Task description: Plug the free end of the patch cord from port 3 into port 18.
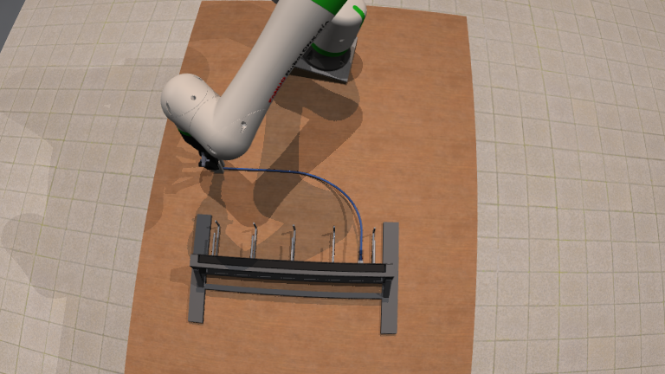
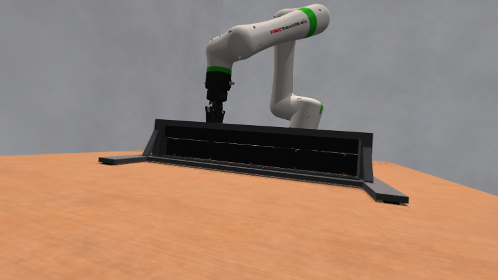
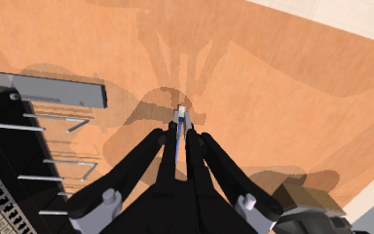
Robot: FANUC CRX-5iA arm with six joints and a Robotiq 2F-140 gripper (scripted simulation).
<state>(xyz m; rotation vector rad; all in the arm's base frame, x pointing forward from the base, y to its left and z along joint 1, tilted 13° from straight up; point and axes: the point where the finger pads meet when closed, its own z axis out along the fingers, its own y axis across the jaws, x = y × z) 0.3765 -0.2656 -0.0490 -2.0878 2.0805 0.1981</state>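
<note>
My gripper is now 30 mm above the grey cord plug and 10 mm to the left of it.
</note>
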